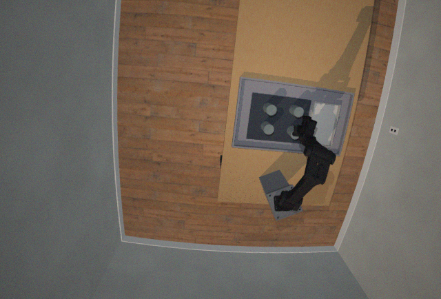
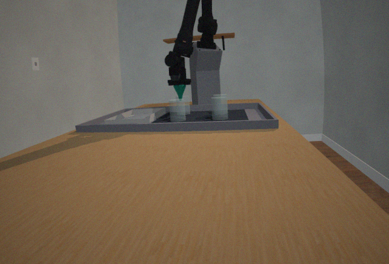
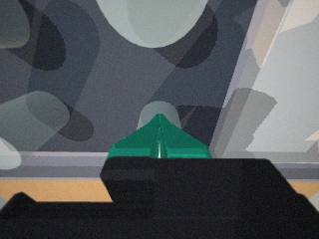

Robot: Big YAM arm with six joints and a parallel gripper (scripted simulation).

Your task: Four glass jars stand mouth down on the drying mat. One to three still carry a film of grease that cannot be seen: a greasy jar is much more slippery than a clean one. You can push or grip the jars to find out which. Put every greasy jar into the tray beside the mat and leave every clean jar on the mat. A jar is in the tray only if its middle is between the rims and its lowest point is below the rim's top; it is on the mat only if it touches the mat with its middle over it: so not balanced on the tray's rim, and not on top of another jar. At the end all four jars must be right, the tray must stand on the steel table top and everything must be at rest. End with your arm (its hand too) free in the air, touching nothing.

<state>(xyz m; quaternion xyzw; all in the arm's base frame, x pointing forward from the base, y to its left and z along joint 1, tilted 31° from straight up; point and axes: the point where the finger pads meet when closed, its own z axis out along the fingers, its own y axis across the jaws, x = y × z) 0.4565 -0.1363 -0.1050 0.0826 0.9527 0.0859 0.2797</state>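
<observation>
The rimmed steel table top is 4 cm ahead of my hand, 1 cm to the right of it and 9 cm below it. Round my hand: pale tray 1 cm behind, 22 cm to the right, 8 cm below; then dark drying mat 4 cm ahead, 9 cm to the left, 8 cm below.
</observation>
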